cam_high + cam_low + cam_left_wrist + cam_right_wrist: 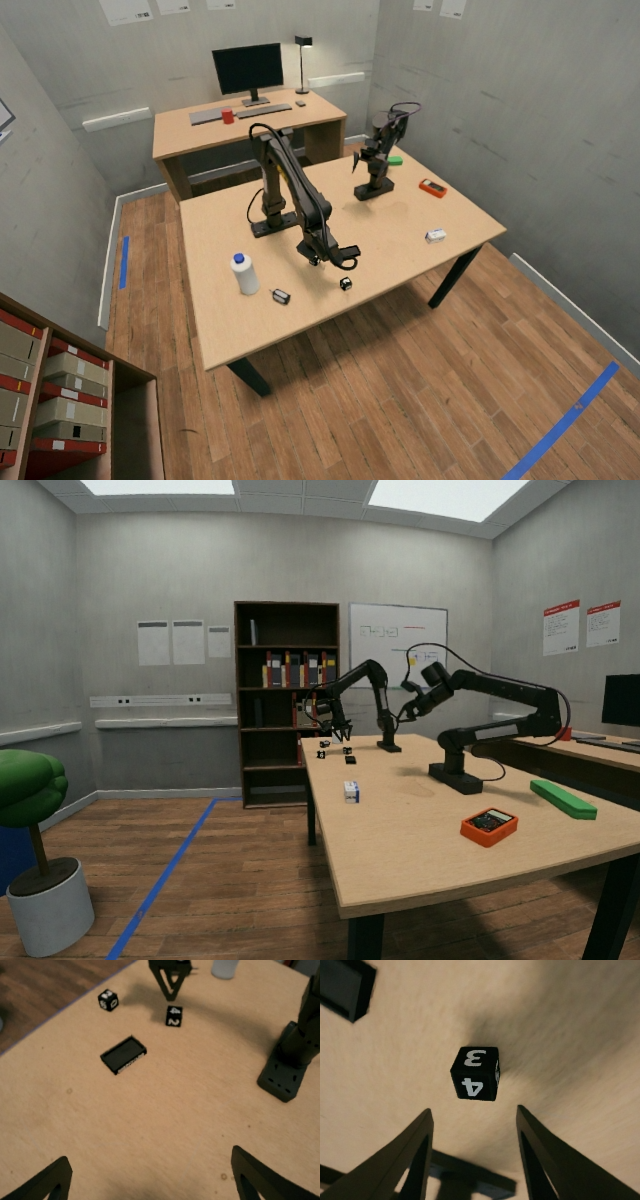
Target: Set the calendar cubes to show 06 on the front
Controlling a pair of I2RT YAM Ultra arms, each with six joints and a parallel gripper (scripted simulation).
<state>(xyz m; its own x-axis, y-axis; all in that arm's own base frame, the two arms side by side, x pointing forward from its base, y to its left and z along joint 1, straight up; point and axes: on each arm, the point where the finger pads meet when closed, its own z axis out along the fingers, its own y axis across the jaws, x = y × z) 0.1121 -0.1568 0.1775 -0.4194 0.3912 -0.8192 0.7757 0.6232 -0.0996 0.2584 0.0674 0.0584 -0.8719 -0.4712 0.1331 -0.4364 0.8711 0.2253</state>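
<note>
Right now the black calendar tray is 140 mm to the left of my right hand, 60 mm below it and 10 mm ahead of it. Also, from my right hand: orange meter (730 mm to the left, 140 mm behind, 50 mm below).
</note>
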